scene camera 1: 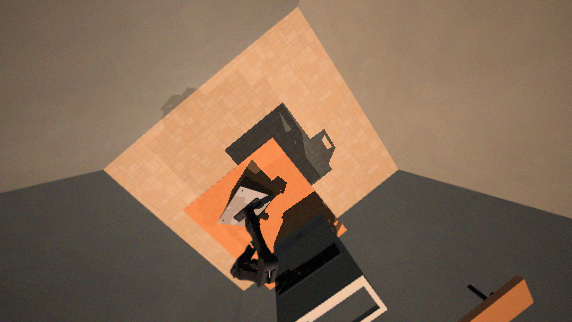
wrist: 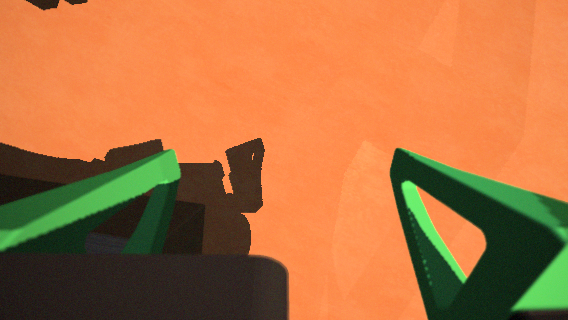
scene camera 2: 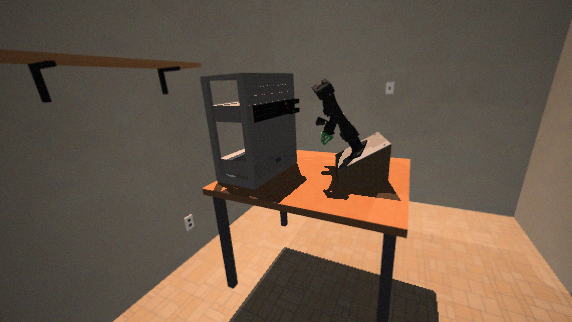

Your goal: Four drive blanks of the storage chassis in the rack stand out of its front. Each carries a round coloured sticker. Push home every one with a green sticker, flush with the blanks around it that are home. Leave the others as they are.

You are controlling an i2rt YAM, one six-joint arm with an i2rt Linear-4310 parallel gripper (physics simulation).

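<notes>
A black storage chassis (scene camera 1: pixel 320 258) (scene camera 2: pixel 267 112) sits in the upper part of a tall grey rack (scene camera 1: pixel 307 237) (scene camera 2: pixel 272 145). In scene camera 2, black drive blanks (scene camera 2: pixel 295 105) stand out of its front, on the side facing the arm. Tiny red and green specks show near them, too small to match to single blanks. My gripper (scene camera 2: pixel 326 138) (wrist: pixel 284 160) has green fingers and is open and empty. It hangs above the table, apart from the rack and lower than the chassis, pointing down. The chassis and its blanks do not show in the wrist view.
The rack stands on an orange table (scene camera 1: pixel 210 207) (scene camera 2: pixel 385 215) (wrist: pixel 320 75). The arm is mounted on a wedge-shaped stand (scene camera 1: pixel 232 212) (scene camera 2: pixel 367 172) with a pale sloping top. A wooden shelf (scene camera 1: pixel 500 302) (scene camera 2: pixel 105 59) is fixed to the wall behind the rack.
</notes>
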